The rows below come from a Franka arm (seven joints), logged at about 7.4 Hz.
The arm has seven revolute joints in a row. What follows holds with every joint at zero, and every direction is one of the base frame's. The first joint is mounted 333 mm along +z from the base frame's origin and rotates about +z. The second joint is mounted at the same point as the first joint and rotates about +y. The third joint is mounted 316 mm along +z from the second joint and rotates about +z. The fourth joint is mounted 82.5 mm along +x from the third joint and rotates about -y. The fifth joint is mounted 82.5 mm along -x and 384 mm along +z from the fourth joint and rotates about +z. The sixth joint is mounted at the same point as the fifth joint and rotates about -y. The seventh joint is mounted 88 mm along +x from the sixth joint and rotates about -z. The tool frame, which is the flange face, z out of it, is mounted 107 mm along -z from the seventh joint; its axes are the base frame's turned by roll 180, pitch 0 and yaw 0 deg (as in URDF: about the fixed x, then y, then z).
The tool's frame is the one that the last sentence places.
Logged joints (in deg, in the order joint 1, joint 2, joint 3, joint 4, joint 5, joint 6, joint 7), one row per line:
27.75, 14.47, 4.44, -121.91, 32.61, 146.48, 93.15
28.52, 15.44, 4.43, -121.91, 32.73, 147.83, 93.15
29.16, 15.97, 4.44, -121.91, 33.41, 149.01, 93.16
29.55, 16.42, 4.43, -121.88, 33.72, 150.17, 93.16
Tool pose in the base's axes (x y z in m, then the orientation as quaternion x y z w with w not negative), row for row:
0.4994, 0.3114, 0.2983, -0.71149, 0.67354, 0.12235, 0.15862
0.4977, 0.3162, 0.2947, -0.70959, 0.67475, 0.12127, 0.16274
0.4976, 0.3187, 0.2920, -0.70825, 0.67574, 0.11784, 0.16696
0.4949, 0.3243, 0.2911, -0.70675, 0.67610, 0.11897, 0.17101
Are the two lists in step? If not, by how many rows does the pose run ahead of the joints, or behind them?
The pose runs 1 row ahead of the joints: the pose in row i belongs to the joints in row i + 1.
